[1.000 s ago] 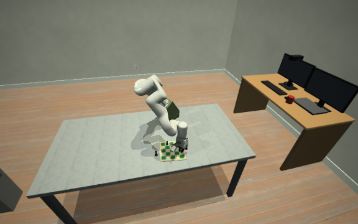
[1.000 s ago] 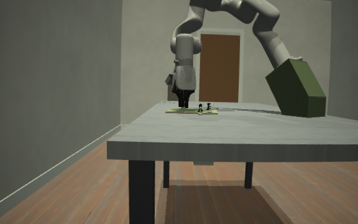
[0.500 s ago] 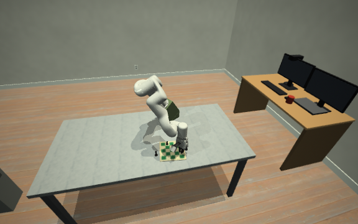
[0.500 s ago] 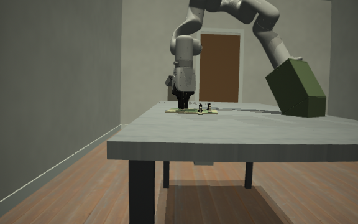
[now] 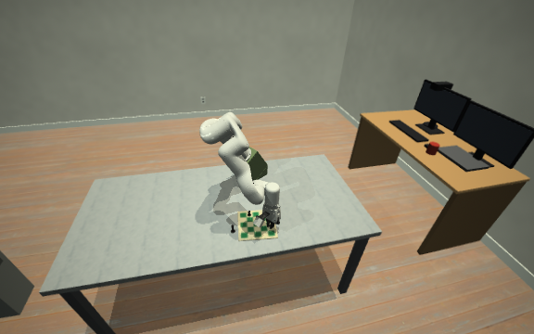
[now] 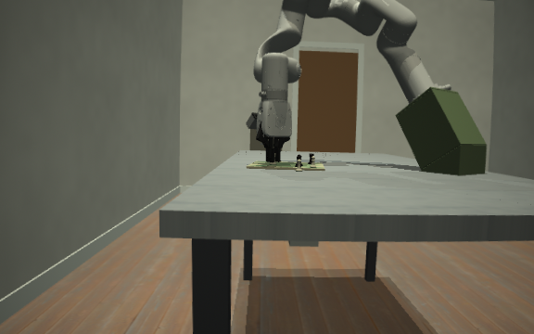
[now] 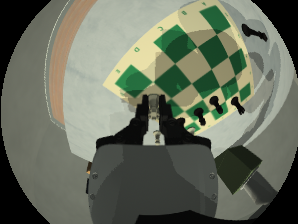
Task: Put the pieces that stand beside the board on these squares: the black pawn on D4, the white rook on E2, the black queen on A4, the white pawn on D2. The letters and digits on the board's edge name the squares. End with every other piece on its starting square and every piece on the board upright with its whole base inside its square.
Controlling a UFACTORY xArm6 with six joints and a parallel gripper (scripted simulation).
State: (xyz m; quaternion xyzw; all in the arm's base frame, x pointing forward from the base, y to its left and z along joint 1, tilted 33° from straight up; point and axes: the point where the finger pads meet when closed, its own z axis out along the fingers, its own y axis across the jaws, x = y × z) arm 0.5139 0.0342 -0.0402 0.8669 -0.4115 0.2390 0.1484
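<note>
The white rook is 10 mm below my hand. The rest, counted from my hand: chessboard (50 mm behind, 70 mm to the right, 40 mm below); black queen (40 mm behind, 210 mm to the right, 10 mm below).
</note>
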